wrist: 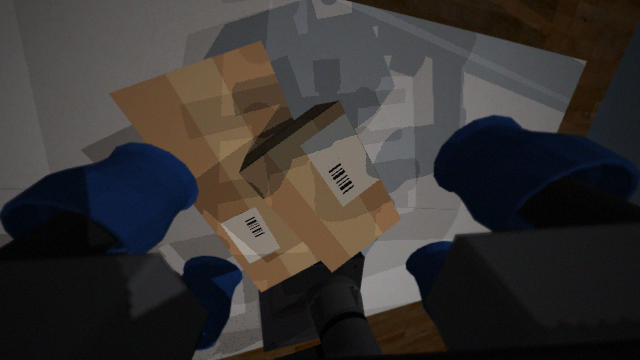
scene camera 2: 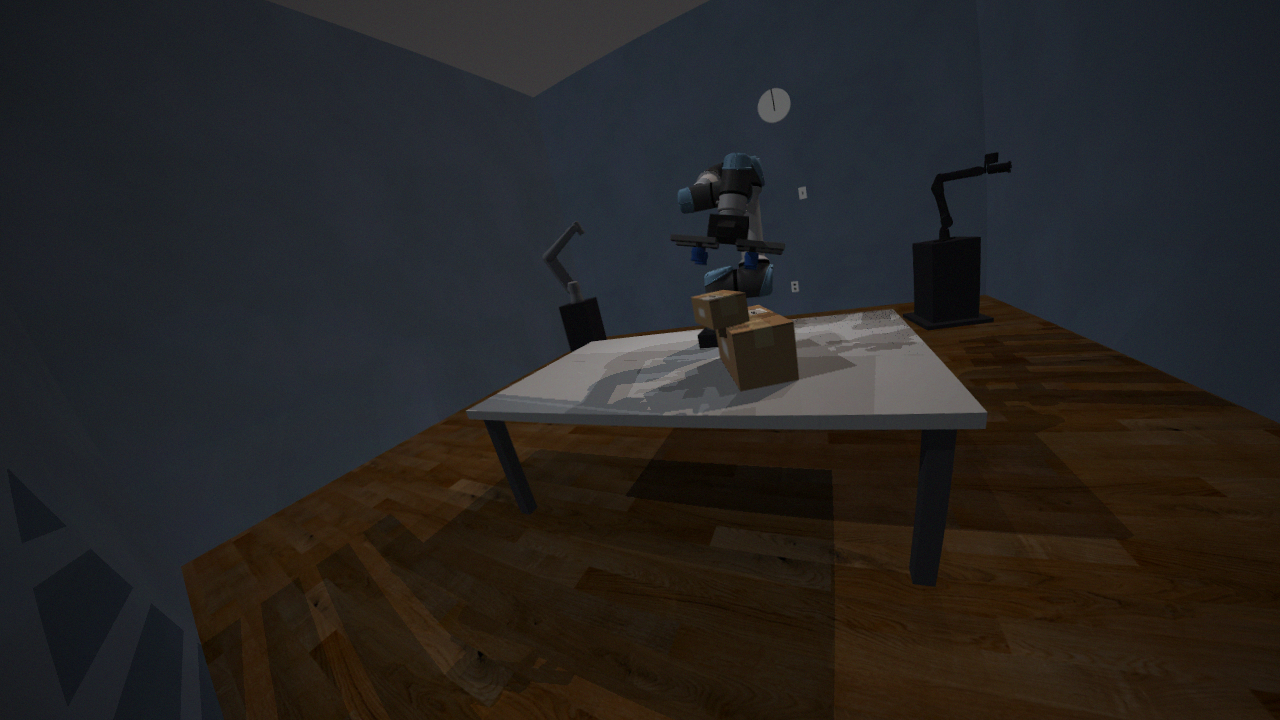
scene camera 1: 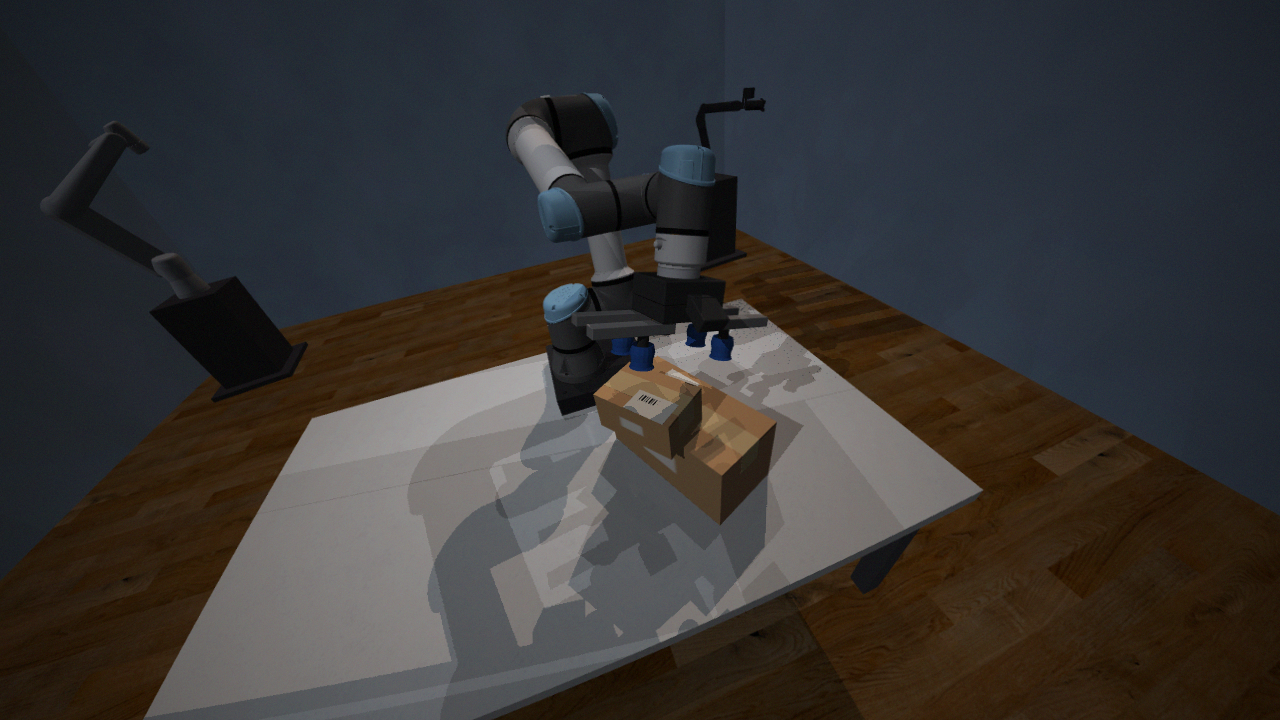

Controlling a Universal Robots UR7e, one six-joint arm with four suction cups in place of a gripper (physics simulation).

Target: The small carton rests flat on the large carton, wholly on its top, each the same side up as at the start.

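Pixels of known places: end effector, tool point: [wrist: 319,228] [scene camera 2: 724,264] [scene camera 1: 671,354]; arm's base, origin of the base link: [wrist: 332,298] [scene camera 1: 579,366].
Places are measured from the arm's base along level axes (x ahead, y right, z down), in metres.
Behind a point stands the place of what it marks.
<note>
The small carton [scene camera 1: 657,432] @(x 0.468, y -0.006, z -0.160 m) [scene camera 2: 716,312] @(x 0.481, y -0.030, z -0.149 m) [wrist: 300,187] @(x 0.416, y -0.062, z -0.184 m) sits partly on top of the large carton [scene camera 1: 747,470] @(x 0.540, y -0.139, z -0.042 m) [scene camera 2: 765,353] @(x 0.539, y -0.141, z -0.037 m) [wrist: 160,100] @(x 0.510, y -0.178, z -0.104 m). It is turned relative to it and overhangs one long side, on the left in the scene views and on the right in the wrist view. It looks about level, with a barcode label facing up. The large carton lies flat on the table, with a barcode label on its top. My gripper [scene camera 1: 670,345] @(x 0.425, y -0.066, z -0.266 m) [scene camera 2: 725,257] @(x 0.425, y -0.066, z -0.266 m) has four blue suction cups facing down, hanging above the cartons with no carton attached.
The white table [scene camera 1: 358,537] @(x 0.205, y 0.587, z 0.052 m) [scene camera 2: 537,394] @(x 0.429, y 0.656, z 0.052 m) carries the cartons and my arm's black base [scene camera 1: 577,398] @(x 0.115, y 0.049, z 0.010 m), which is close behind them. Two other arms on black pedestals [scene camera 1: 228,335] [scene camera 2: 947,279] stand on the floor beyond the table.
</note>
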